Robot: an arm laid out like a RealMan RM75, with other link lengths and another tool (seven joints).
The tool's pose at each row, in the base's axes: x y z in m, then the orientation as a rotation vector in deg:
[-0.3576 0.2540 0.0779 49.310 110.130 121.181]
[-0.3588 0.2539 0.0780 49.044 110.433 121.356]
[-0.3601 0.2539 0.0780 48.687 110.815 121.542]
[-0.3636 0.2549 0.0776 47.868 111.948 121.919]
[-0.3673 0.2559 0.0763 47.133 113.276 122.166]
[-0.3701 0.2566 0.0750 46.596 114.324 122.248]
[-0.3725 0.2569 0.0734 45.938 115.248 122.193]
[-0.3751 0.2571 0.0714 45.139 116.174 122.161]
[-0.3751 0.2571 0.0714 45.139 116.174 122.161]
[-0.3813 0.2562 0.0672 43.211 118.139 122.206]
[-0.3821 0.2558 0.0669 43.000 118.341 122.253]
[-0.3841 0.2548 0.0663 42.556 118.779 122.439]
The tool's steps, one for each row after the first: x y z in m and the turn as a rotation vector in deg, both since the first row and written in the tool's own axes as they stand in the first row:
[0.0010 -0.0002 -0.0007 0.120 0.323 0.000]
[0.0020 -0.0005 -0.0014 0.277 0.715 -0.030]
[0.0053 -0.0020 -0.0023 0.816 1.699 -0.056]
[0.0084 -0.0043 -0.0033 1.520 2.666 -0.040]
[0.0106 -0.0064 -0.0041 2.107 3.348 -0.053]
[0.0123 -0.0086 -0.0051 2.631 3.930 -0.237]
[0.0139 -0.0112 -0.0063 3.134 4.573 -0.488]
[0.0139 -0.0112 -0.0063 3.134 4.573 -0.488]
[0.0173 -0.0167 -0.0102 4.150 6.088 -1.071]
[0.0177 -0.0171 -0.0110 4.243 6.274 -1.114]
[0.0186 -0.0180 -0.0129 4.426 6.725 -1.152]

